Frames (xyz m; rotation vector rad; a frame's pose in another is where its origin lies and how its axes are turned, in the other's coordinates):
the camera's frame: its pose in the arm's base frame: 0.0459 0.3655 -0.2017 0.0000 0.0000 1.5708
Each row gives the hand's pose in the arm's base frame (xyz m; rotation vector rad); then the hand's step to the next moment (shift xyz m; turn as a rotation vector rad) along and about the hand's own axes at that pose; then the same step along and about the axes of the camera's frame.
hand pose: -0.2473 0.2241 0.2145 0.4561 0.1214 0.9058
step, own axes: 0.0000 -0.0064 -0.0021 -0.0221 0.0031 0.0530
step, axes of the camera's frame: -0.0027 -0.0041 -0.0046 -0.0332 0.0005 0.0470
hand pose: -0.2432 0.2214 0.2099 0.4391 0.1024 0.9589
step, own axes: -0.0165 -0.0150 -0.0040 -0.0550 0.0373 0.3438
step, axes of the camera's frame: -0.0195 -0.0009 -0.0115 -0.1350 -0.0344 0.3213
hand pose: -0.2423 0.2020 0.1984 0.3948 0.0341 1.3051
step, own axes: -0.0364 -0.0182 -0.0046 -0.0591 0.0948 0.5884
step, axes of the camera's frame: -0.0368 -0.0059 -0.0169 -0.1917 -0.0396 0.5660
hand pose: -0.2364 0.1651 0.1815 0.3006 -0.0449 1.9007
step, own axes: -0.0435 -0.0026 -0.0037 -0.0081 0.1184 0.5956
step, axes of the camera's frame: -0.0385 -0.0154 -0.0139 -0.1541 -0.0030 0.5874
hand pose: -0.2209 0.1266 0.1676 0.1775 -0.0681 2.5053
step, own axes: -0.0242 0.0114 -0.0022 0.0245 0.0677 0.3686
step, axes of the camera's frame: -0.0231 -0.0124 -0.0057 -0.0737 0.0185 0.3678
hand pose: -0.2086 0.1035 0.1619 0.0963 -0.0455 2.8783
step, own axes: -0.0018 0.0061 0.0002 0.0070 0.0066 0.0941
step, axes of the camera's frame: -0.0064 -0.0002 -0.0001 -0.0083 0.0027 0.0942
